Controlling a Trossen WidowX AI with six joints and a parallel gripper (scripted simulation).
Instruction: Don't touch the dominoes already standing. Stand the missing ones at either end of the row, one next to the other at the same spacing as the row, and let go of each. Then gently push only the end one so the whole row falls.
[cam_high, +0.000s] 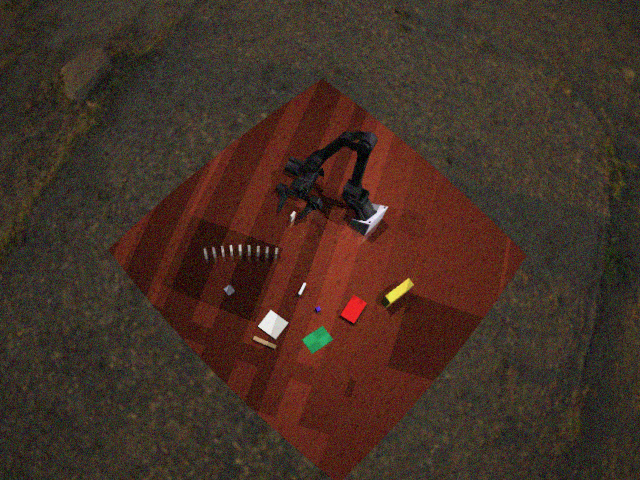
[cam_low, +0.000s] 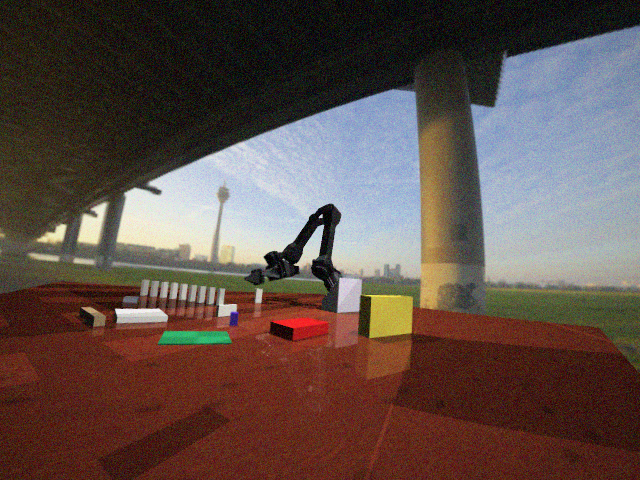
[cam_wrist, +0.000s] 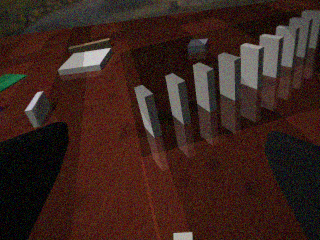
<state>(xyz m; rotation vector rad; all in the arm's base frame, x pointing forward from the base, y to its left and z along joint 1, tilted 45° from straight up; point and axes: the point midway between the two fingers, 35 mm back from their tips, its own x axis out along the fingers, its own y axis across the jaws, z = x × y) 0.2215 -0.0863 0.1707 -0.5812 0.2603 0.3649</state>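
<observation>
Right now my gripper tip is 12 cm short of the purple piece, 34 cm to the right of it and 8 cm above it. From my gripper tip the other things lie so: white slab: 29 cm ahead, 29 cm to the left, 9 cm below; then red block: 1 cm ahead, 42 cm to the left, 8 cm below; then grey cube: 34 cm ahead, 8 cm to the left, 9 cm below.
</observation>
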